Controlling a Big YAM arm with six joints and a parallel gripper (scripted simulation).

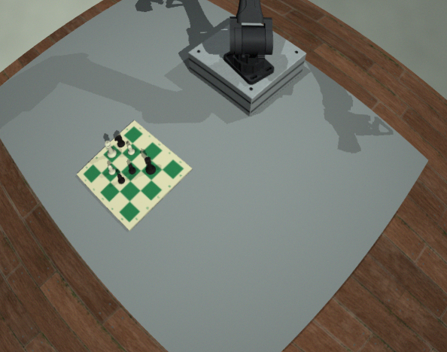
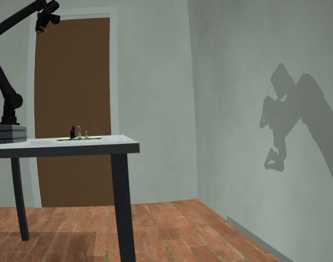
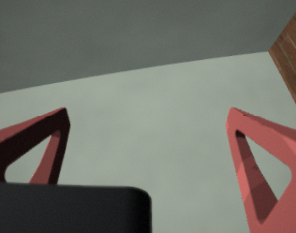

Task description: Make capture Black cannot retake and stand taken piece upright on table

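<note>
Now: hand 38 cm short of the tall white piece, 32 cm to the left of it and 70 cm above it. From my hand the other things lie so: black piece (35 cm ahead, 33 cm to the right, 72 cm below); green-and-cream chessboard (36 cm ahead, 24 cm to the right, 74 cm below).
</note>
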